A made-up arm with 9 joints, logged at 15 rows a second.
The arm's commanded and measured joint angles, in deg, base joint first. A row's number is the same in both.
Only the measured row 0 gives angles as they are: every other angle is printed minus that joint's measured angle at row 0.
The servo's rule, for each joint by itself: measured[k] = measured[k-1] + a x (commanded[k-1-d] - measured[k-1]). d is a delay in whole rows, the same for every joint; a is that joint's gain. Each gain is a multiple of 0.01, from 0.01 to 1. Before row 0 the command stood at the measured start. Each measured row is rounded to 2 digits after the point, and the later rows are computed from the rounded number. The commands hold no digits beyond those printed.
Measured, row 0: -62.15 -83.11 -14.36 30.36 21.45 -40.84 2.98 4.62 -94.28
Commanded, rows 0 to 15: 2.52 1.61 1.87 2.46 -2.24 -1.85 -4.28 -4.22 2.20; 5.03 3.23 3.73 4.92 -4.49 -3.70 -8.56 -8.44 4.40; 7.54 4.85 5.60 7.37 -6.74 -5.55 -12.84 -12.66 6.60; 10.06 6.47 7.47 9.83 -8.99 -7.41 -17.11 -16.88 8.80; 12.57 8.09 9.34 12.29 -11.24 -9.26 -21.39 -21.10 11.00; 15.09 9.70 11.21 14.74 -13.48 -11.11 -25.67 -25.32 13.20; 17.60 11.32 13.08 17.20 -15.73 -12.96 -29.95 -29.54 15.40; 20.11 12.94 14.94 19.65 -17.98 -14.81 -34.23 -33.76 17.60; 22.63 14.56 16.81 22.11 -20.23 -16.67 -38.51 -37.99 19.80; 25.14 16.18 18.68 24.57 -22.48 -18.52 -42.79 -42.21 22.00; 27.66 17.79 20.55 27.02 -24.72 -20.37 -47.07 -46.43 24.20; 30.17 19.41 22.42 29.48 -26.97 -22.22 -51.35 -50.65 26.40; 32.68 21.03 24.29 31.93 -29.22 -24.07 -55.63 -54.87 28.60; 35.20 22.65 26.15 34.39 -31.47 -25.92 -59.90 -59.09 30.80; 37.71 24.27 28.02 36.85 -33.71 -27.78 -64.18 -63.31 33.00; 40.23 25.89 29.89 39.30 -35.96 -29.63 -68.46 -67.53 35.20
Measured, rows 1 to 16: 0.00 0.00 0.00 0.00 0.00 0.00 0.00 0.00 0.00; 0.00 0.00 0.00 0.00 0.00 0.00 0.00 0.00 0.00; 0.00 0.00 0.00 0.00 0.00 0.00 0.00 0.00 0.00; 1.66 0.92 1.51 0.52 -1.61 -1.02 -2.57 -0.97 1.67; 3.88 2.24 3.31 1.44 -3.68 -2.49 -6.16 -2.69 3.74; 6.30 3.73 5.16 2.69 -5.88 -4.17 -10.17 -4.98 5.91; 8.78 5.29 7.03 4.19 -8.12 -5.95 -14.33 -7.72 8.11; 11.28 6.89 8.90 5.89 -10.37 -7.77 -18.57 -10.80 10.31; 13.79 8.49 10.77 7.75 -12.61 -9.61 -22.83 -14.14 12.51; 16.30 10.10 12.64 9.73 -14.86 -11.45 -27.10 -17.68 14.71; 18.81 11.72 14.50 11.81 -17.11 -13.30 -31.38 -21.38 16.91; 21.33 13.34 16.37 13.97 -19.36 -15.15 -35.66 -25.20 19.11; 23.84 14.96 18.24 16.20 -21.61 -17.00 -39.94 -29.11 21.31; 26.36 16.57 20.11 18.47 -23.85 -18.85 -44.22 -33.09 23.51; 28.87 18.19 21.98 20.78 -26.10 -20.70 -48.50 -37.13 25.71; 31.38 19.81 23.85 23.12 -28.35 -22.55 -52.78 -41.21 27.91
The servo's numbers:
d 3
a 0.66 0.57 0.81 0.21 0.72 0.55 0.60 0.23 0.76

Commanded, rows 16 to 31: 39.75 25.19 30.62 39.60 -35.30 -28.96 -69.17 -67.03 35.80; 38.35 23.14 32.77 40.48 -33.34 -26.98 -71.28 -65.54 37.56; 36.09 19.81 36.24 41.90 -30.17 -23.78 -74.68 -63.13 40.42; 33.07 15.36 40.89 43.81 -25.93 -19.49 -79.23 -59.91 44.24; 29.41 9.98 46.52 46.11 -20.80 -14.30 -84.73 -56.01 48.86; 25.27 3.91 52.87 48.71 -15.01 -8.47 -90.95 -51.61 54.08; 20.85 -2.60 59.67 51.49 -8.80 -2.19 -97.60 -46.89 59.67; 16.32 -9.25 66.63 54.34 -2.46 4.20 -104.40 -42.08 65.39; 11.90 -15.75 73.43 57.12 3.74 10.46 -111.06 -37.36 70.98; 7.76 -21.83 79.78 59.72 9.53 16.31 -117.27 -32.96 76.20; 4.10 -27.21 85.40 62.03 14.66 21.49 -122.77 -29.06 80.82; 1.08 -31.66 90.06 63.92 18.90 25.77 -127.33 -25.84 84.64; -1.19 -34.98 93.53 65.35 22.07 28.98 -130.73 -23.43 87.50; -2.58 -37.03 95.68 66.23 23.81 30.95 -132.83 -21.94 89.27; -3.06 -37.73 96.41 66.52 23.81 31.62 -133.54 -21.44 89.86; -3.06 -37.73 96.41 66.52 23.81 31.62 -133.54 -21.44 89.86
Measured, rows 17 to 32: 33.90 21.43 25.71 25.49 -30.60 -24.40 -57.05 -45.32 30.11; 36.41 23.05 27.58 27.88 -32.84 -26.26 -61.33 -49.46 32.31; 38.93 24.67 29.45 30.28 -35.09 -28.11 -65.61 -53.62 34.51; 39.47 24.97 30.40 32.24 -35.24 -28.58 -67.75 -56.70 35.49; 38.73 23.93 32.32 33.97 -33.87 -27.70 -69.87 -58.73 37.06; 36.99 21.58 35.50 35.64 -31.21 -25.54 -72.76 -59.74 39.61; 34.40 18.03 39.87 37.36 -27.41 -22.21 -76.64 -59.78 43.13; 31.11 13.44 45.26 39.20 -22.65 -17.86 -81.49 -58.91 47.48; 27.26 8.01 51.42 41.20 -17.15 -12.70 -87.17 -57.23 52.50; 23.03 1.96 58.10 43.36 -11.14 -6.92 -93.43 -54.85 57.95; 18.60 -4.43 65.01 45.67 -4.89 -0.80 -100.01 -51.91 63.60; 14.18 -10.88 71.83 48.07 1.32 5.39 -106.64 -48.56 69.21; 9.94 -17.12 78.27 50.52 7.23 11.40 -113.02 -44.97 74.52; 6.09 -22.87 84.05 52.94 12.58 16.95 -118.87 -41.31 79.31; 2.78 -27.88 88.92 55.25 17.13 21.80 -123.95 -37.75 83.36; 0.16 -31.93 92.65 57.37 20.69 25.75 -128.02 -34.46 86.51
